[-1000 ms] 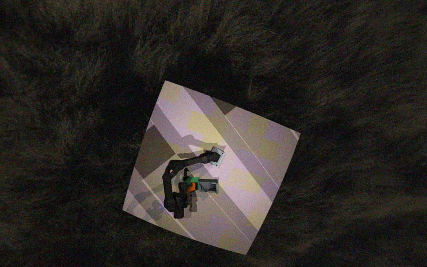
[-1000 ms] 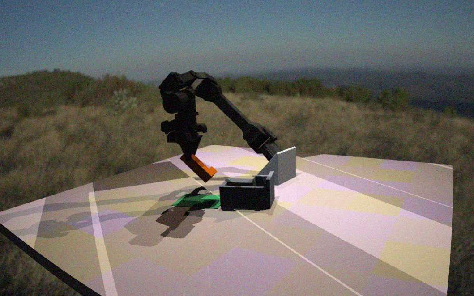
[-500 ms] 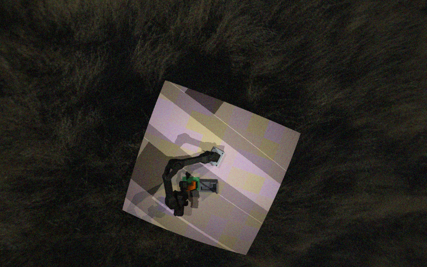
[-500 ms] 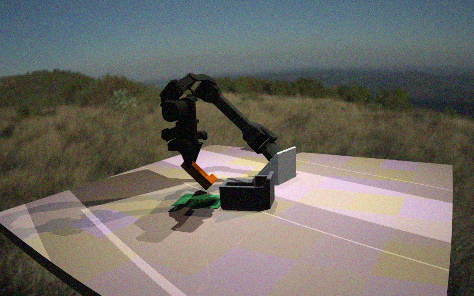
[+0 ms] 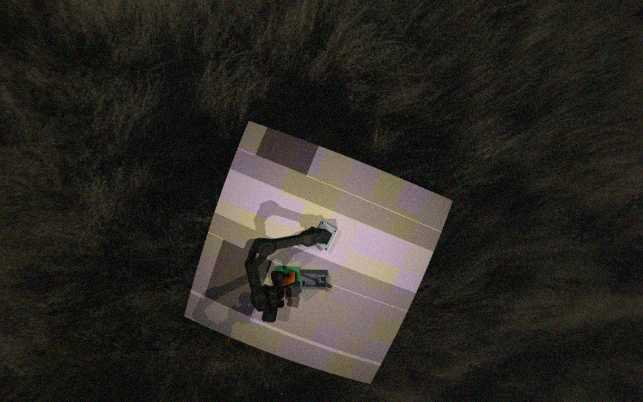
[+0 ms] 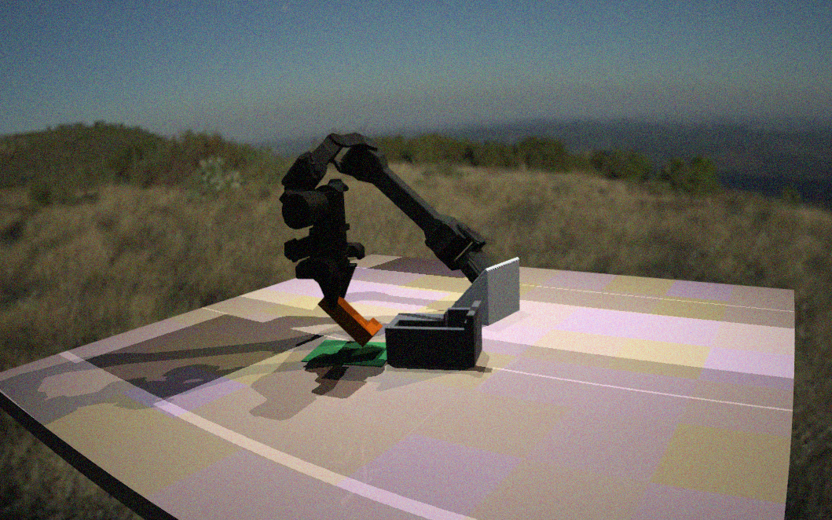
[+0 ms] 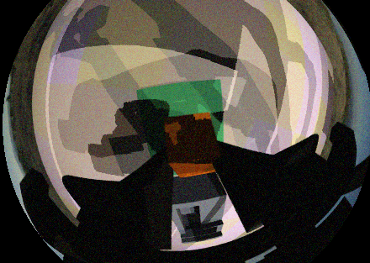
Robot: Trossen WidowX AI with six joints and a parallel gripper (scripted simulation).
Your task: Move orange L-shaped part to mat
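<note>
My gripper tip is 3 cm past the orange L-shaped part, 3 cm above it and 2 cm to the right of it. Also, from my gripper tip: green mat: 10 cm below, 2 cm to the left, 1 cm behind.
</note>
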